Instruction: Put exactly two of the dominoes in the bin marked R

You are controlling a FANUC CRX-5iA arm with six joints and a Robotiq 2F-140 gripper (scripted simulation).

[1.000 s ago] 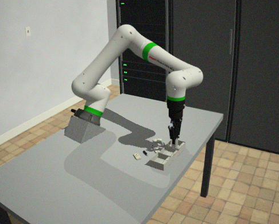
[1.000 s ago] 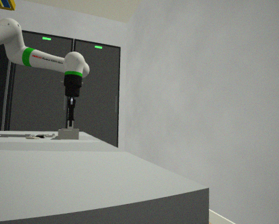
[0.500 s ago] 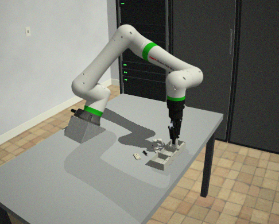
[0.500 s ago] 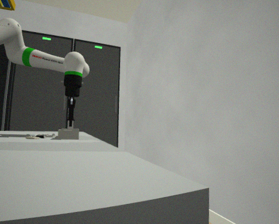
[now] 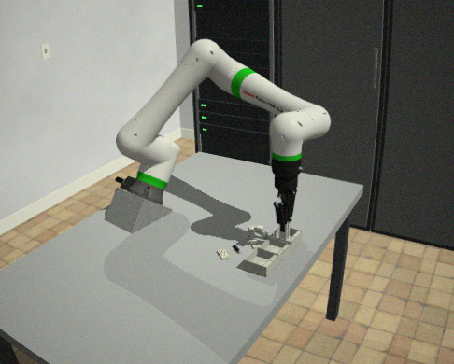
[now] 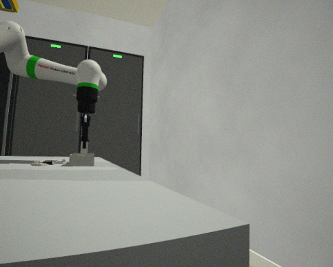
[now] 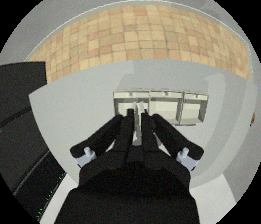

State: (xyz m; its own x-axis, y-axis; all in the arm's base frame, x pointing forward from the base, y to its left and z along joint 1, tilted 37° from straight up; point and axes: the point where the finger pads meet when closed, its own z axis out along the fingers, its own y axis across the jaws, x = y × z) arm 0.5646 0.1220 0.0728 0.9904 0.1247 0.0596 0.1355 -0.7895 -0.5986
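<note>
Right now my hand is 12 cm past the cream domino, 18 cm to the left of it and 5 cm above it. Also, from my hand: pale two-compartment bin block 1 cm ahead, 7 cm to the right, 4 cm below; then small dark object 11 cm behind, 12 cm to the right, 5 cm below.
</note>
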